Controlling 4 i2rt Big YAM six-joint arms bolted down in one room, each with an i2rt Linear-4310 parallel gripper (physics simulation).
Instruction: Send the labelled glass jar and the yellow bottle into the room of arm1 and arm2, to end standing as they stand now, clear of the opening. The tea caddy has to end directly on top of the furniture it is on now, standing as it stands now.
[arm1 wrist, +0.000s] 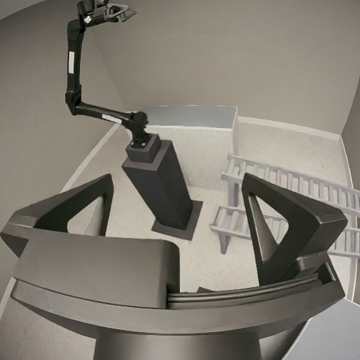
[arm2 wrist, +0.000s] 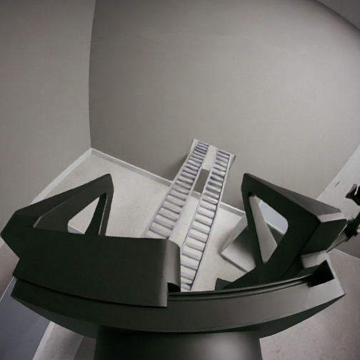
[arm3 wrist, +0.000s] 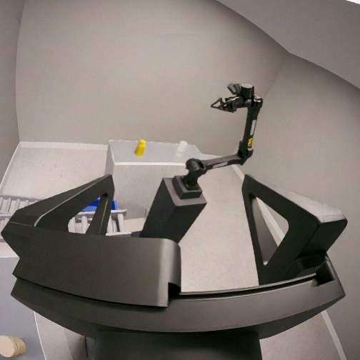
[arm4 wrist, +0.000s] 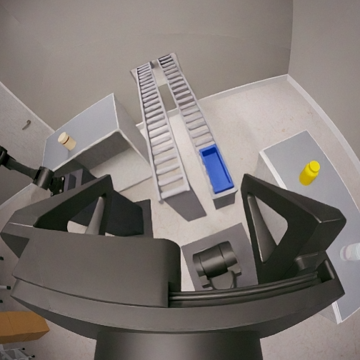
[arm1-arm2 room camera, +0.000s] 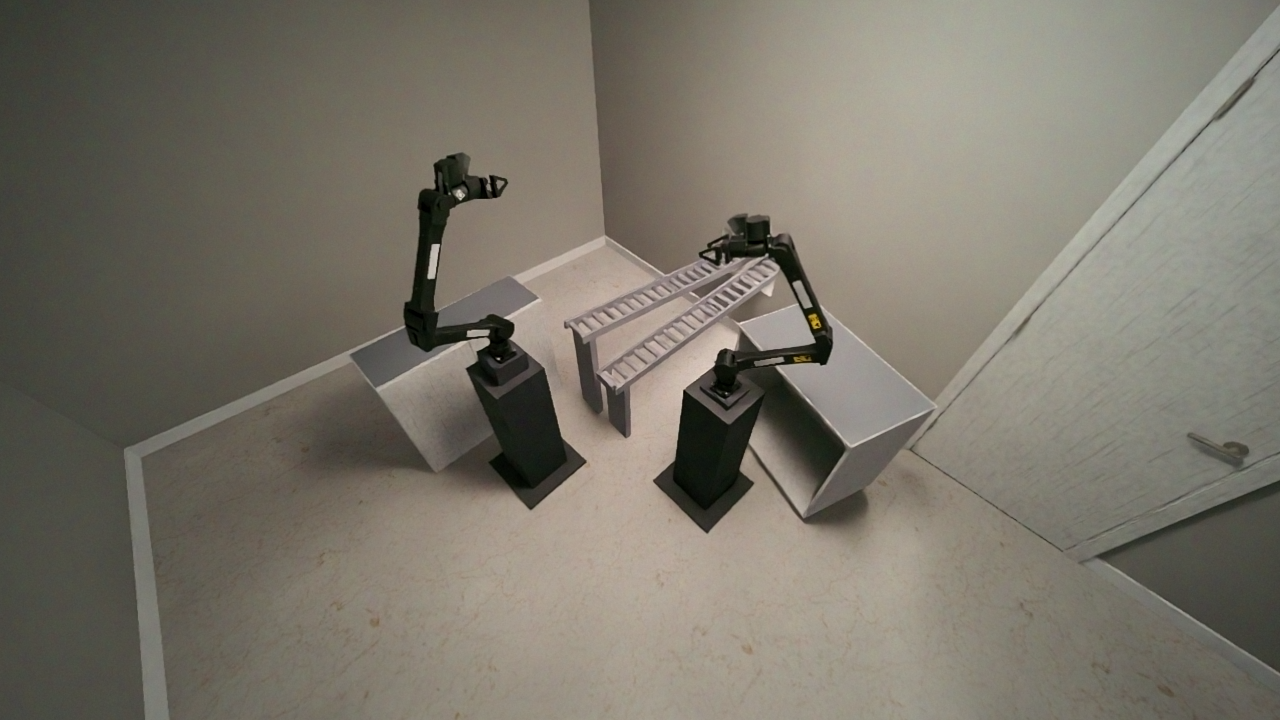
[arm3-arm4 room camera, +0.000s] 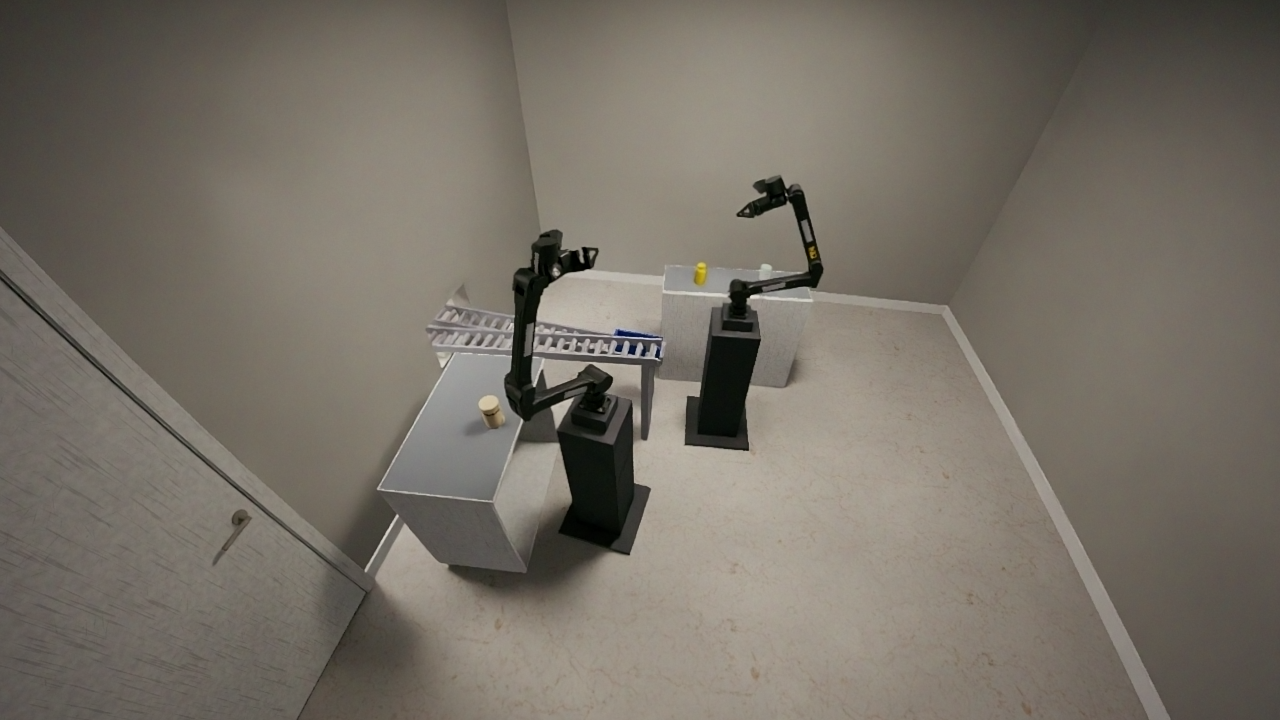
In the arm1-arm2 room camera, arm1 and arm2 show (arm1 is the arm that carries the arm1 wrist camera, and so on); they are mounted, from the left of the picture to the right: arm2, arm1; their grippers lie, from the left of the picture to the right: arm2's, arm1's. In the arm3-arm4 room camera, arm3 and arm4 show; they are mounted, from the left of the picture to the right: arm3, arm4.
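The yellow bottle (arm3 wrist: 141, 148) (arm4 wrist: 310, 173) (arm3-arm4 room camera: 700, 274) stands upright on the right cabinet (arm4 wrist: 285, 155) (arm3-arm4 room camera: 684, 279). The pale labelled glass jar (arm3 wrist: 181, 148) (arm4 wrist: 350, 252) (arm3-arm4 room camera: 765, 272) stands on the same cabinet, to the right of the bottle in the room view. The beige tea caddy (arm3 wrist: 12, 346) (arm4 wrist: 67, 141) (arm3-arm4 room camera: 491, 411) stands upright on the left cabinet (arm3-arm4 room camera: 447, 447) (arm4 wrist: 95, 125). Arm1's gripper (arm1 wrist: 177, 177) (arm1-arm2 room camera: 711, 253), arm2's gripper (arm2 wrist: 177, 177) (arm1-arm2 room camera: 501, 185), arm3's gripper (arm3 wrist: 177, 177) (arm3-arm4 room camera: 590, 257) and arm4's gripper (arm4 wrist: 177, 177) (arm3-arm4 room camera: 744, 213) are open and empty, raised high, away from these things.
A blue tray (arm4 wrist: 216, 169) (arm3-arm4 room camera: 637, 334) sits at the near end of one of two roller conveyors (arm4 wrist: 162, 145) that run to the wall. In the arm1-arm2 room, two roller conveyors (arm1-arm2 room camera: 611, 379) stand between two cabinets (arm1-arm2 room camera: 429, 402) (arm1-arm2 room camera: 841, 385). Dark pedestals carry the arms.
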